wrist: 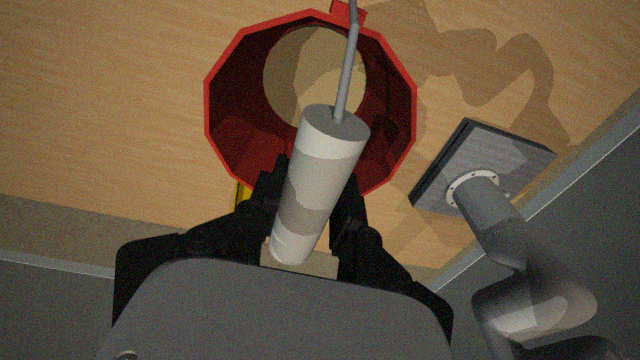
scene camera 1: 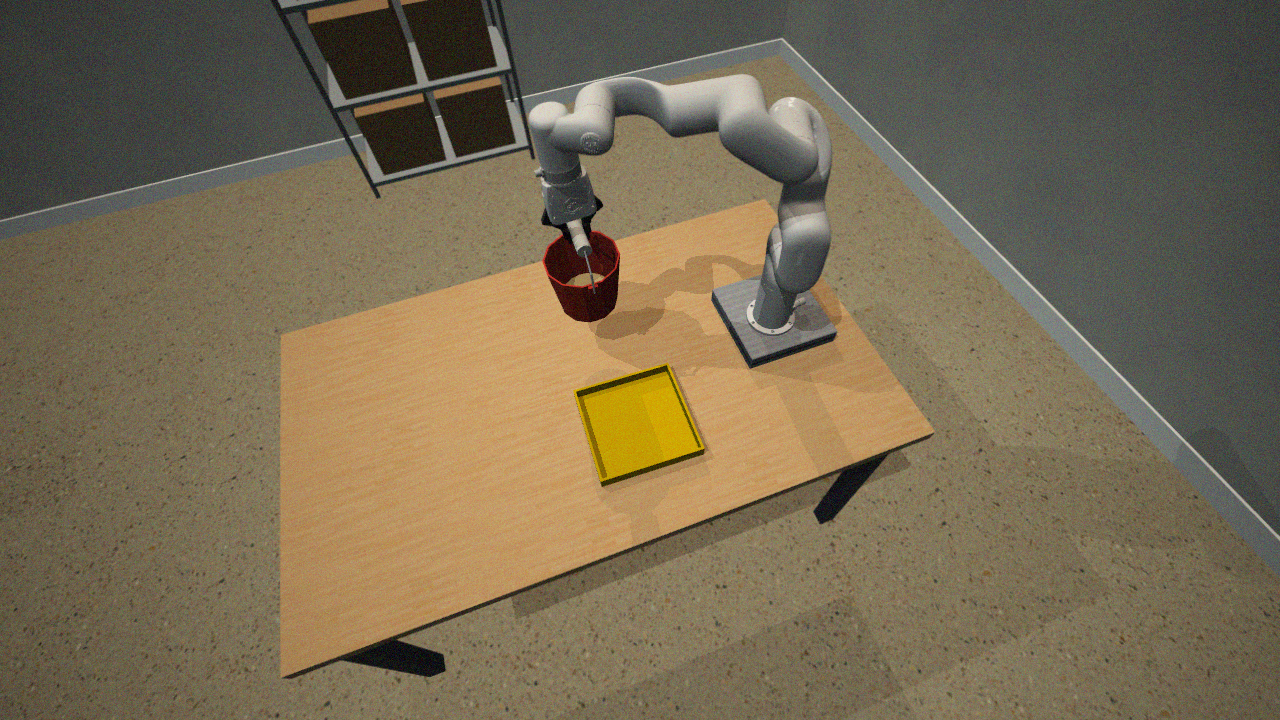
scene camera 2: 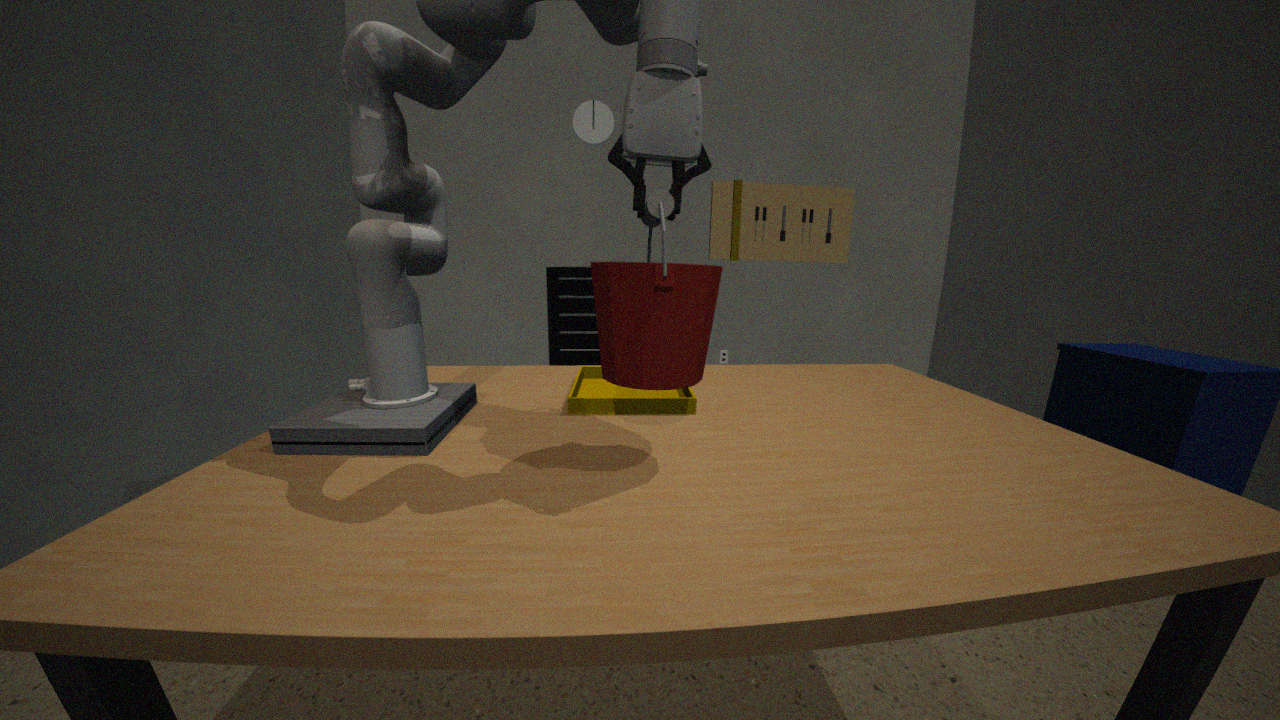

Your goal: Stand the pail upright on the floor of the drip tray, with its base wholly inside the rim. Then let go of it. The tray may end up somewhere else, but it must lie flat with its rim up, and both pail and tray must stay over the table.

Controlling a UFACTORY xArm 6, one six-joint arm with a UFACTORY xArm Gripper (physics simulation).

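Seen in the pictures: gripper, fingertip midpoint: (wrist: 311, 181) (scene camera 1: 578, 237) (scene camera 2: 655, 218); arm's base, origin of the base link: (wrist: 470, 188) (scene camera 1: 770, 316) (scene camera 2: 402, 398).
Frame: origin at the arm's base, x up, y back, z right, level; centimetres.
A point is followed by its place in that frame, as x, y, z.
The red pail (scene camera 1: 586, 306) @[15.9, -45.0, 14.3] (scene camera 2: 657, 331) @[16.2, -40.5, 29.3] (wrist: 237, 127) @[19.7, -49.3, 19.1] hangs upright in the air above the table, its shadow apart from its base. Its wire handle is raised, with a thick white grip (scene camera 1: 580, 239) @[32.8, -42.5, 18.3] (wrist: 320, 175) @[32.9, -41.7, 24.6]. My gripper (scene camera 1: 577, 234) @[30.1, -41.8, 21.8] (scene camera 2: 657, 213) @[30.1, -41.8, 21.8] (wrist: 311, 181) @[30.1, -41.8, 21.8] is shut on this grip, one finger on each side, above the pail's mouth. The yellow drip tray (scene camera 1: 653, 467) @[-2.7, -46.7, -21.6] (scene camera 2: 631, 405) @[-2.7, -42.4, 3.0] (wrist: 243, 192) @[-4.1, -56.1, -13.4] lies flat, rim up and empty. In scene camera 1 the pail is beyond the tray. The pail hides part of the tray in scene camera 2 and most of it in the wrist view.
The wooden table (scene camera 1: 402, 429) @[-4.5, -96.3, 17.1] (scene camera 2: 805, 501) @[-4.5, -58.3, 37.1] carries the arm's grey base plate (scene camera 1: 733, 304) @[0.1, -6.2, 8.2] (scene camera 2: 358, 434) @[-1.0, 1.8, 14.1], to the right of the pail in scene camera 1. The table's far edge lies close behind the pail there. A blue cabinet (scene camera 2: 1154, 402) stands beside the table.
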